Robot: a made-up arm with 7 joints. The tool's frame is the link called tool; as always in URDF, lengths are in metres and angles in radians.
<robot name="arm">
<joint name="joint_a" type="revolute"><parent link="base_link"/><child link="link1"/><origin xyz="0 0 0.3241"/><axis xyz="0 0 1"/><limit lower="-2.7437" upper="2.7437"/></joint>
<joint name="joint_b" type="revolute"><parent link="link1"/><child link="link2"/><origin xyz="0 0 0"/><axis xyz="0 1 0"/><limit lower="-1.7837" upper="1.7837"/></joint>
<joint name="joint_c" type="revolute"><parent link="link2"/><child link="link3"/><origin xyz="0 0 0.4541"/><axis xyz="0 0 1"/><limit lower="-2.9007" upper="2.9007"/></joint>
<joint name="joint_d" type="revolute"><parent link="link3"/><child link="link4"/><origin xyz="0.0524 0 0"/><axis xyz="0 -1 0"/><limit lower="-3.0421" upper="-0.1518"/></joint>
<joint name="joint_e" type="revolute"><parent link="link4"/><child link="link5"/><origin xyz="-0.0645 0 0.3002"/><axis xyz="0 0 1"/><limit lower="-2.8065" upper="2.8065"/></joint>
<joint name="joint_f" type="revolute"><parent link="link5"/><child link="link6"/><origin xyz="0 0 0"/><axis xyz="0 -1 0"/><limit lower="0.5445" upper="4.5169"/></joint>
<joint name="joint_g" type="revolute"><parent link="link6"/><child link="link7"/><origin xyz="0.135 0 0"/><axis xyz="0 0 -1"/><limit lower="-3.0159" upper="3.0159"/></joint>
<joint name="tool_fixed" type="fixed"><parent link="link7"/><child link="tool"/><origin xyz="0 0 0" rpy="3.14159 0 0"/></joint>
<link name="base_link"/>
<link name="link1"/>
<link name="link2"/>
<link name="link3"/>
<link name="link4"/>
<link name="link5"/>
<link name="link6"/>
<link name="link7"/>
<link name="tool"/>
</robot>
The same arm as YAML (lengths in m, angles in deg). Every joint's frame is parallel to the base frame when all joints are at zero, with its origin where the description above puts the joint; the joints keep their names.
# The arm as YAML. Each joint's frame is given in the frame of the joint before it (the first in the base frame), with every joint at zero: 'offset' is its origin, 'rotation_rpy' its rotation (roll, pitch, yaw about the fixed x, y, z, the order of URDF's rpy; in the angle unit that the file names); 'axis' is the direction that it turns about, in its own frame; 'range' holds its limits. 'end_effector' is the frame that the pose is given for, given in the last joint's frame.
length_unit: m
angle_unit: deg
chain:
  - id: joint_a
    offset: [0.0, 0.0, 0.3241]
    rotation_rpy: [0.0, 0.0, 0.0]
    axis: "+z"
    range: [-157.2, 157.2]
  - id: joint_b
    offset: [0.0, 0.0, 0.0]
    rotation_rpy: [0.0, 0.0, 0.0]
    axis: "+y"
    range: [-102.2, 102.2]
  - id: joint_c
    offset: [0.0, 0.0, 0.4541]
    rotation_rpy: [0.0, 0.0, 0.0]
    axis: "+z"
    range: [-166.2, 166.2]
  - id: joint_d
    offset: [0.0524, 0.0, 0.0]
    rotation_rpy: [0.0, 0.0, 0.0]
    axis: "-y"
    range: [-174.3, -8.7]
  - id: joint_e
    offset: [-0.0645, 0.0, 0.3002]
    rotation_rpy: [0.0, 0.0, 0.0]
    axis: "+z"
    range: [-160.8, 160.8]
  - id: joint_f
    offset: [0.0, 0.0, 0.0]
    rotation_rpy: [0.0, 0.0, 0.0]
    axis: "-y"
    range: [31.2, 258.8]
  - id: joint_g
    offset: [0.135, 0.0, 0.0]
    rotation_rpy: [0.0, 0.0, 0.0]
    axis: "-z"
    range: [-172.8, 172.8]
end_effector:
  offset: [0.0, 0.0, 0.0]
  rotation_rpy: [180.0, 0.0, 0.0]

